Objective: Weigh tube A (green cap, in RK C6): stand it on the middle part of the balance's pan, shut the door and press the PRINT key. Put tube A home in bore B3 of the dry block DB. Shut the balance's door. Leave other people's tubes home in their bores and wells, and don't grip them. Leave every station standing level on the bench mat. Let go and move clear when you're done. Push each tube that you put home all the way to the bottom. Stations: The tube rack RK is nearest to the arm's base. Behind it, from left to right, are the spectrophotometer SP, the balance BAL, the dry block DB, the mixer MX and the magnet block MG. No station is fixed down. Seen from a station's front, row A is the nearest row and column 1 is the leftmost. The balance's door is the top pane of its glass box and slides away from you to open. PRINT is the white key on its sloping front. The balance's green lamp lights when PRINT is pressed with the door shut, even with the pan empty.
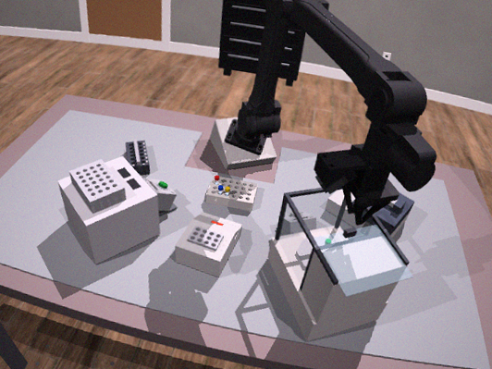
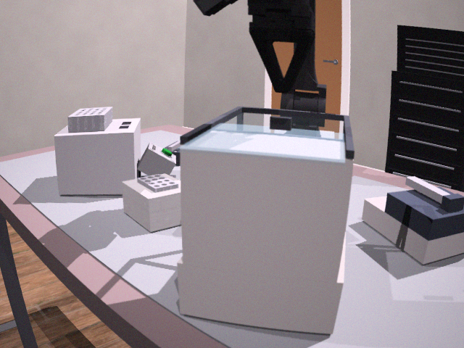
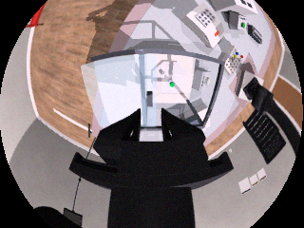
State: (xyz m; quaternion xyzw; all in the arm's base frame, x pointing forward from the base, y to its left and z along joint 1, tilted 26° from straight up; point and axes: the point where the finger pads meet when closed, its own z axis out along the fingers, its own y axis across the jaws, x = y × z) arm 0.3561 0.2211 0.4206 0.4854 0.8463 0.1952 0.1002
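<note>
The glass door pane lies 5 cm below my hand, 3 cm ahead of it and 2 cm to the left of it. Round my hand: dry block (30 cm to the right, 23 cm below, 5 cm behind); spectrophotometer (31 cm behind, 19 cm below, 9 cm to the left); tube rack RK (30 cm to the right, 25 cm behind, 24 cm below).
</note>
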